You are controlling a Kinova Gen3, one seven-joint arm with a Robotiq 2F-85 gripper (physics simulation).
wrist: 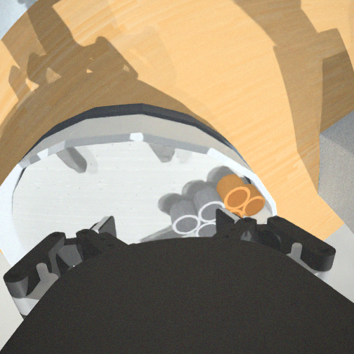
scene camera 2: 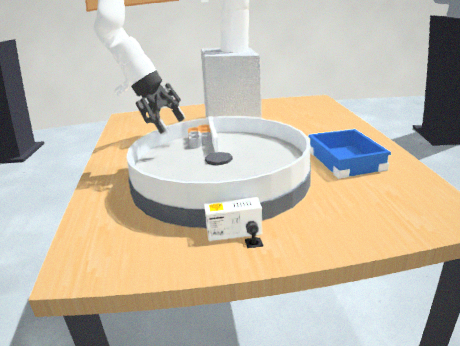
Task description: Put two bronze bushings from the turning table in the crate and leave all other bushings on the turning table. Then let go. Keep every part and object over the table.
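Frame: origin at the arm's base, x ahead, y left, z up, level; centimetres.
Where they show: gripper, fingertip midpoint: [scene camera 2: 174, 126]; arm's base, link origin: [scene camera 2: 234, 50].
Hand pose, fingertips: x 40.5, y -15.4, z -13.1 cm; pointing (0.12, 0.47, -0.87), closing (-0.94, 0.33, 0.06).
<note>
Things, the pixels of their centre, and the offset from my fingertips. "spot": a spot on its surface instead.
- bronze bushing, body centre: [scene camera 2: 204, 134] dx -6.2, dy +6.9, dz -4.6 cm
- blue crate, body centre: [scene camera 2: 347, 151] dx +0.1, dy +44.2, dz -8.6 cm
- white divider, surface spot: [scene camera 2: 214, 135] spot: dx +2.9, dy +10.1, dz -1.8 cm
- dark hub, body centre: [scene camera 2: 218, 158] dx +9.0, dy +11.2, dz -5.5 cm
- white labelled box, surface spot: [scene camera 2: 227, 225] spot: dx +34.3, dy +13.7, dz -8.2 cm
Three bronze bushings, among them one bronze bushing [scene camera 2: 204, 128] [wrist: 230, 184], stand near the rim of the turning table [scene camera 2: 220, 192] [wrist: 75, 200]. One is mostly hidden in the wrist view. Grey bushings [scene camera 2: 194, 141] [wrist: 183, 206] stand against them, on the side toward the hub. My gripper [scene camera 2: 171, 125] [wrist: 165, 224] is open and empty, tilted above the far left rim, left of the bushings in the scene view. In the wrist view its right finger overlaps the edge of the group. The blue crate [scene camera 2: 360, 164] stands right of the turning table, and no bushing shows in it.
A white divider [scene camera 2: 214, 135] stands upright beside the bushings and runs from the rim toward the dark hub [scene camera 2: 218, 158]. The turning table has a raised wall. A white labelled box [scene camera 2: 227, 225] and a small black knob on a stand [scene camera 2: 252, 229] are at its front. A grey pedestal [scene camera 2: 232, 82] stands behind.
</note>
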